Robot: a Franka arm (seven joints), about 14 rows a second.
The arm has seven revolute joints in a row. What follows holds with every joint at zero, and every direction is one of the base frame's.
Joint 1 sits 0.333 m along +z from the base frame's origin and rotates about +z.
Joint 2 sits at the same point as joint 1 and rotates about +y.
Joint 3 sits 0.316 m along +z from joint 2 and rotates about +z.
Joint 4 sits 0.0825 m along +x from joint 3 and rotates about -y.
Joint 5 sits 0.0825 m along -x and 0.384 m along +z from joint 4 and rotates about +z.
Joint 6 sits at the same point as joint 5 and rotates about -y.
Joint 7 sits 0.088 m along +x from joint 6 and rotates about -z.
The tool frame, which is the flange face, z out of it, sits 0.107 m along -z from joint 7; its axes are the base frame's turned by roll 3.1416, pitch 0 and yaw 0 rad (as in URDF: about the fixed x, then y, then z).
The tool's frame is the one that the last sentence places.
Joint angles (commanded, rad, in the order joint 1, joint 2, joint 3, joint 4, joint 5, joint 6, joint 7), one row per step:
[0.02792, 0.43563, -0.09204, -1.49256, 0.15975, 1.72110, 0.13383]
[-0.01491, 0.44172, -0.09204, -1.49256, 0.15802, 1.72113, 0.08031]
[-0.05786, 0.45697, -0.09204, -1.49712, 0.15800, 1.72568, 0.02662]
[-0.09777, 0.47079, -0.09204, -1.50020, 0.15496, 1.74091, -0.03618]
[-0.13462, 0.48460, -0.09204, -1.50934, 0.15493, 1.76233, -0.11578]
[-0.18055, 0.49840, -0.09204, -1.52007, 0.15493, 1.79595, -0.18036]
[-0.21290, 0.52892, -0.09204, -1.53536, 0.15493, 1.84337, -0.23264]
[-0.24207, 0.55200, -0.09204, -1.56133, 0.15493, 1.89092, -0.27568]
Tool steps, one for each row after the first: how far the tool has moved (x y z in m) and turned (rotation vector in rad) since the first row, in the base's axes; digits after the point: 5 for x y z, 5 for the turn. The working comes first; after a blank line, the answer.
Tool pose at each row, in the base's axes (x y z in m, rotation vector in rad; the steps are taken from these numbers as rounded here):
[0.66111, -0.01915, 0.40637, -2.99652, 0.35161, 0.31599]
[0.66009, -0.04761, 0.40233, -2.99070, 0.33470, 0.31615]
[0.65811, -0.07607, 0.39047, -2.98175, 0.32011, 0.32935]
[0.65642, -0.10310, 0.38084, -2.97941, 0.28721, 0.32184]
[0.65345, -0.12792, 0.36889, -2.97533, 0.22705, 0.31149]
[0.64895, -0.15901, 0.35699, -2.97279, 0.20437, 0.28618]
[0.64587, -0.18165, 0.33277, -2.97262, 0.18303, 0.27569]
[0.63925, -0.20139, 0.30892, -2.97146, 0.17131, 0.27115]

[-0.00102, -0.02846, -0.00404, 0.00867, -0.00095, 0.00980]
[-0.00300, -0.05692, -0.01590, 0.01959, 0.00675, 0.01823]
[-0.00469, -0.08395, -0.02553, 0.02751, 0.00012, 0.03869]
[-0.00766, -0.10877, -0.03748, 0.04084, -0.00969, 0.07658]
[-0.01216, -0.13986, -0.04938, 0.04693, -0.02773, 0.08988]
[-0.01524, -0.16250, -0.07360, 0.05003, -0.03570, 0.10336]
[-0.02186, -0.18224, -0.09745, 0.05270, -0.03930, 0.11068]

